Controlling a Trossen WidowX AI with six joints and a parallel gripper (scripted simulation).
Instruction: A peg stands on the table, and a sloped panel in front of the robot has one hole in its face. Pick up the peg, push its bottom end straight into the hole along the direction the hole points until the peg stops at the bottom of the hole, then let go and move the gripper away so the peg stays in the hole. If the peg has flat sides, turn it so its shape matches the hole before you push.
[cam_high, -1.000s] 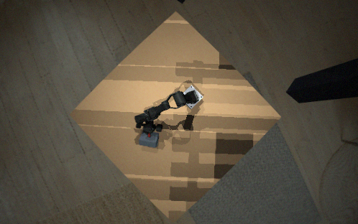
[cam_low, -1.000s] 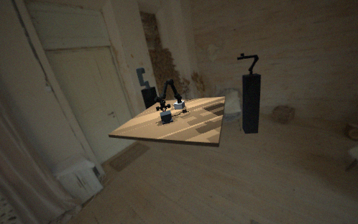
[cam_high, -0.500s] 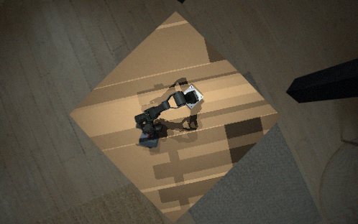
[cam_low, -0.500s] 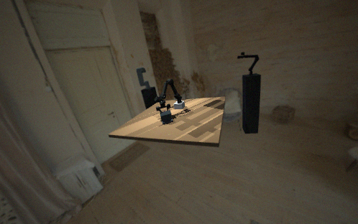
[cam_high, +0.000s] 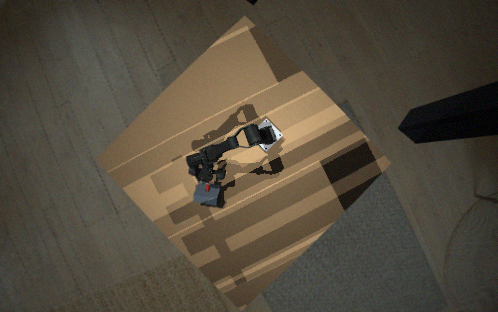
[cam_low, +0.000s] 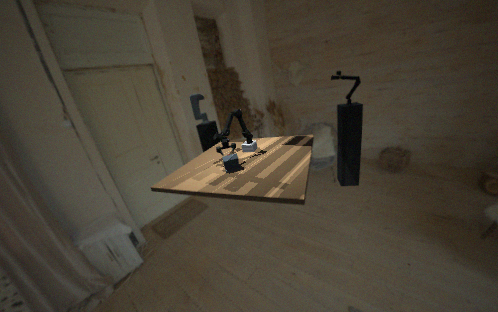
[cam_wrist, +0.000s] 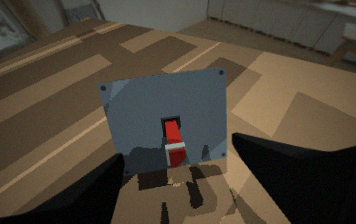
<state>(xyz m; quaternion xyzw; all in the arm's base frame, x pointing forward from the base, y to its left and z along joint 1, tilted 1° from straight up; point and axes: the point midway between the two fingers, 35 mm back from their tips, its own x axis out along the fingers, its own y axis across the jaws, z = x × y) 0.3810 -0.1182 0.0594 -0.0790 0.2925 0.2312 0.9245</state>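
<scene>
Now: the red peg 10 mm to the left of my gripper tip, 10 mm below it and 10 mm ahead of it. From my gripper tip the other things lie so: sloped panel 50 mm ahead, 40 mm below, 30 mm to the left.
</scene>
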